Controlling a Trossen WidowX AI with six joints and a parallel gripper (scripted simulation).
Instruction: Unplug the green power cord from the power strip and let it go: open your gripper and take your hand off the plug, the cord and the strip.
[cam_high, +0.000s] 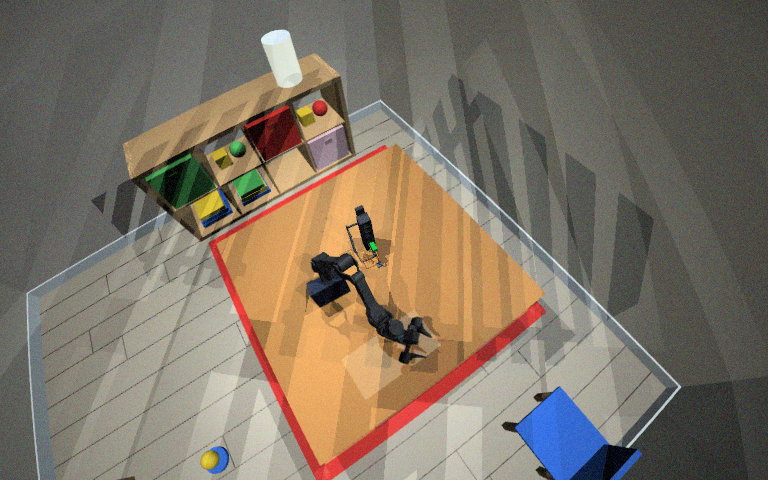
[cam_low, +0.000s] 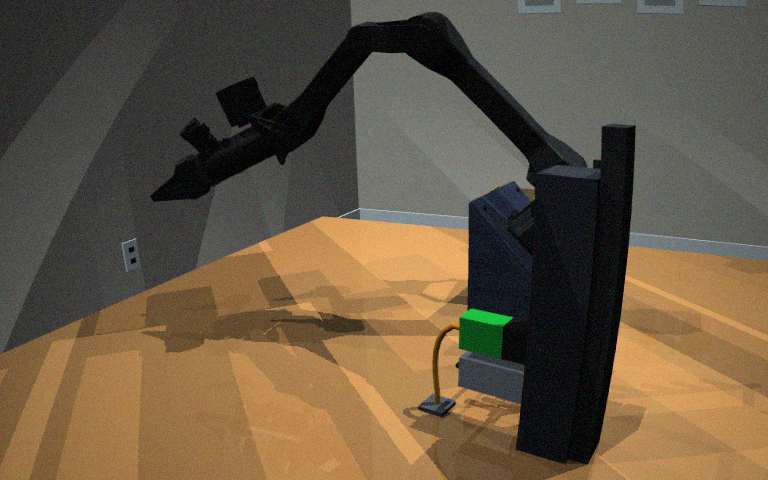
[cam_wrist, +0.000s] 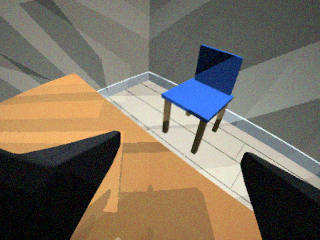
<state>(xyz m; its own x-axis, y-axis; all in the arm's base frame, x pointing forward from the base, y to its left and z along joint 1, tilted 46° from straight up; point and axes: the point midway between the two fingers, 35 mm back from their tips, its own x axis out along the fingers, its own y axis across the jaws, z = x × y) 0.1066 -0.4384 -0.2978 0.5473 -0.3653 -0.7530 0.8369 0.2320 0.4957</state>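
The green plug is 57 cm to the left of my gripper tip, 14 cm ahead of it and 8 cm below it. From my gripper tip the other things lie so: grey anchor plate (50 cm to the left, 19 cm below, 12 cm ahead).
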